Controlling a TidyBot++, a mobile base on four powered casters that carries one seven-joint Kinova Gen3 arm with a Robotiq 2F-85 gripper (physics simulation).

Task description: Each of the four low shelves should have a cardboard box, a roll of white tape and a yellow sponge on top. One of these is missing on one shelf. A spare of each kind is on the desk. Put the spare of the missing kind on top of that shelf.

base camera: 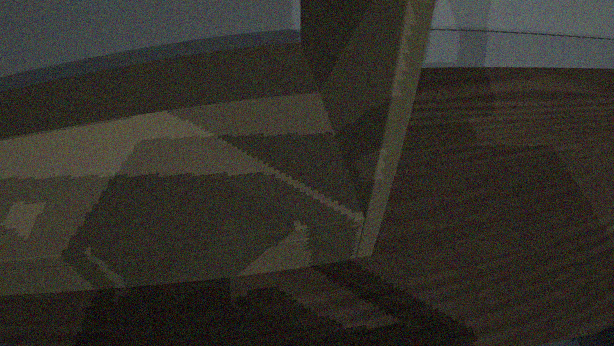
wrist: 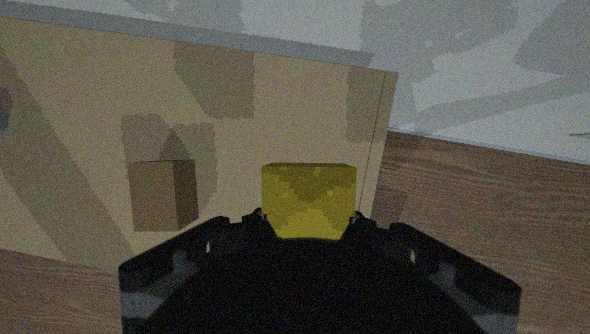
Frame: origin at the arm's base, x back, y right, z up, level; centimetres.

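Seen in the pictures: gripper, fingertip midpoint: (wrist: 307, 214).
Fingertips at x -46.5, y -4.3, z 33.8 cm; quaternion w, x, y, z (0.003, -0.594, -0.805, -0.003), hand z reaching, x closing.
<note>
Pixels of each thing's top centre, then the offset from my fingertips to it. Level surfaces: height alone.
- yellow sponge, middle of its top: (wrist: 307, 241) dx +0.6, dy +0.2, dz +3.5 cm
- brown cardboard box, middle of its top: (wrist: 152, 197) dx +6.5, dy -18.4, dz -7.5 cm
- wood floor, its level: dz -73.4 cm
My gripper (wrist: 307, 214) is shut on a yellow sponge (wrist: 309, 200), held between the fingertips in the wrist view. The sponge shows over the right end part of the low shelf (wrist: 300, 115) (base camera: 392, 130); I cannot tell whether it touches the top. A brown cardboard box (wrist: 152, 197) stands on the shelf top, left of the sponge and apart from it. A dark, bluish round thing (wrist: 4, 110) is cut off at the wrist view's left edge; it may be the tape roll in shadow. Gripper and sponge do not show in the base camera view.
The shelf's right end edge lies just right of the sponge, with wood floor (wrist: 490, 200) (base camera: 500, 200) beyond it. A pale wall (wrist: 310, 25) (base camera: 525, 47) stands behind the shelf. Shadows fall across the shelf and floor.
</note>
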